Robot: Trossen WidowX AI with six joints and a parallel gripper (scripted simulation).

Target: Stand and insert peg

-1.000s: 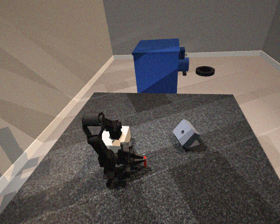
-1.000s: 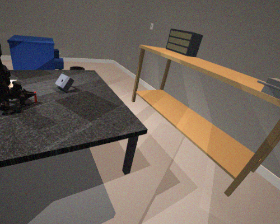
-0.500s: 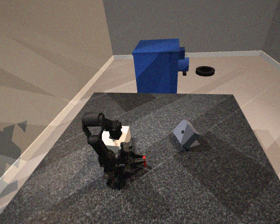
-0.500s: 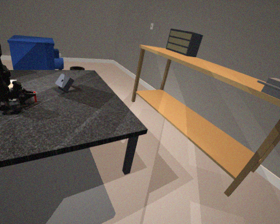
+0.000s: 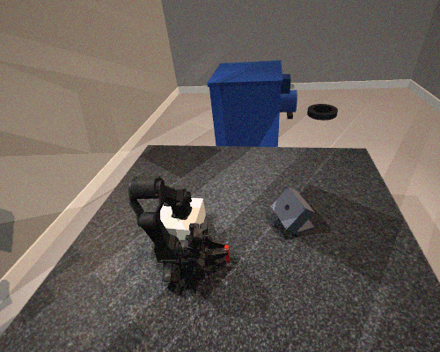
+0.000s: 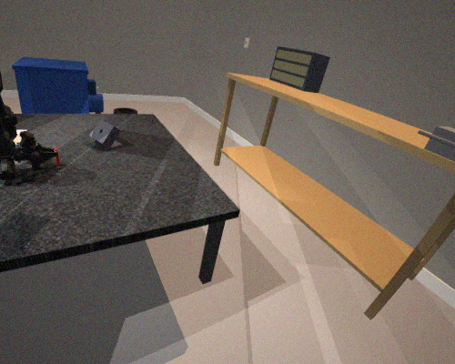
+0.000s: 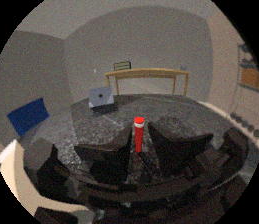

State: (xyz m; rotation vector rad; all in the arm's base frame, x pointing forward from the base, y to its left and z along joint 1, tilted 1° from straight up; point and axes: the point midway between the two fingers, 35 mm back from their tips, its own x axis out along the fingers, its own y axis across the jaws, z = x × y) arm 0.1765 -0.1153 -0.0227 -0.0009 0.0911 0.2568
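The red peg lies 1 cm below my gripper tip. Round my gripper tip: grey sloped panel: 23 cm to the left, 20 cm ahead.
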